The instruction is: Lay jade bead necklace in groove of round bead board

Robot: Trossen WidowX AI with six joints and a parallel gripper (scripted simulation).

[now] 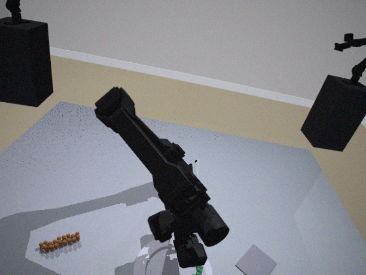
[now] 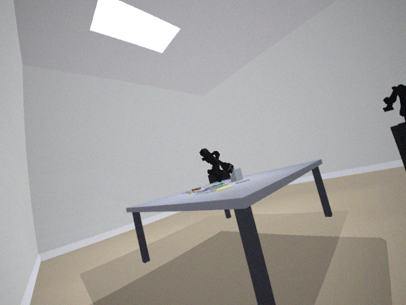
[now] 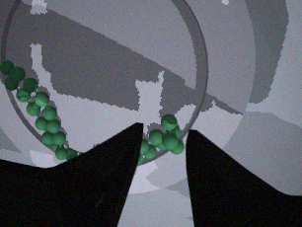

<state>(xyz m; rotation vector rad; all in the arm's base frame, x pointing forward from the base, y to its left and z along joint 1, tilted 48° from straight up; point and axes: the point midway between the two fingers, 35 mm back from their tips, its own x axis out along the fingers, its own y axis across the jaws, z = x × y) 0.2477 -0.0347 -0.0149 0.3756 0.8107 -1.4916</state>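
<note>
Now: the round bead board 50 mm ahead of my gripper tip, 20 mm below it and 10 mm to the right of it. From my gripper tip the other things lie so: yellow strip: 250 mm ahead, 220 mm to the left, 30 mm below; then flat grey square: 230 mm to the left, 30 mm below, 10 mm ahead.
</note>
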